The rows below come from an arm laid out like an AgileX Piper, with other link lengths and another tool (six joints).
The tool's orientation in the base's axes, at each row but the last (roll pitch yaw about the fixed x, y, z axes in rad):
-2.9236, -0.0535, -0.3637
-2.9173, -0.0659, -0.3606
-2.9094, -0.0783, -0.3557
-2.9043, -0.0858, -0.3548
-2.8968, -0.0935, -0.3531
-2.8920, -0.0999, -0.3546
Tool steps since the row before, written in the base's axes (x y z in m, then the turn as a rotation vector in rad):
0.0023, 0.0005, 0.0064, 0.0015, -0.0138, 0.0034
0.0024, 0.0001, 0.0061, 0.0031, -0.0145, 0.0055
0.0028, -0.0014, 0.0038, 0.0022, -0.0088, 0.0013
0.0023, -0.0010, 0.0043, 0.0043, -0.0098, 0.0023
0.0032, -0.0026, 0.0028, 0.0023, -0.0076, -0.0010
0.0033, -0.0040, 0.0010, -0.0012, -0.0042, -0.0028
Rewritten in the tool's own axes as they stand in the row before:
0.0023, -0.0026, -0.0059, 0.0065, 0.0114, -0.0057
0.0026, -0.0022, -0.0056, 0.0084, 0.0111, -0.0076
0.0034, -0.0005, -0.0035, 0.0052, 0.0071, -0.0026
0.0029, -0.0008, -0.0040, 0.0076, 0.0071, -0.0034
0.0041, 0.0007, -0.0027, 0.0047, 0.0065, -0.0001
0.0046, 0.0024, -0.0012, 0.0001, 0.0049, 0.0017

